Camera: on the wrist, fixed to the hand. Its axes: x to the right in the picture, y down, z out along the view.
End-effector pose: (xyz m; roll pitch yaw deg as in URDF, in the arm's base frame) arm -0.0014 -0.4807 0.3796 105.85 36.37 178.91
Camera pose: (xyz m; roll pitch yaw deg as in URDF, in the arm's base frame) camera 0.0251 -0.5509 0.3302 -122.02 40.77 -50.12
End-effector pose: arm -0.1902 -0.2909 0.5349 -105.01 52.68 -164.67
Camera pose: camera -0.2669 -0.2798 0.5804 -81.48 -37.93 -169.77
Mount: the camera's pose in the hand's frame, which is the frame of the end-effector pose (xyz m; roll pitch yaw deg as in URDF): 0.0069 -0.0732 -0.0517 5.18 19.03 -90.76
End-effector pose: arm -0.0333 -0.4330 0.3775 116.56 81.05 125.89
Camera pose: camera -0.0734 -0.5123 0.3641 -90.98 5.54 -99.97
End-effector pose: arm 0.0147 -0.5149 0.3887 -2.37 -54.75 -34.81
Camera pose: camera 0.0076 -0.6016 0.3663 61.26 10.12 -111.48
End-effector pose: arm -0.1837 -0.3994 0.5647 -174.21 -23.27 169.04
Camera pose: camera -0.1800 -0.4690 0.6215 159.81 -22.37 -89.90
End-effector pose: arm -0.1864 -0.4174 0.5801 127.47 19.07 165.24
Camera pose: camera -0.2061 -0.5007 0.5527 -151.65 31.16 -91.78
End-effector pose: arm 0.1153 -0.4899 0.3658 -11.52 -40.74 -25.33
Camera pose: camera 0.1062 -0.5764 0.3430 46.36 6.16 -110.96
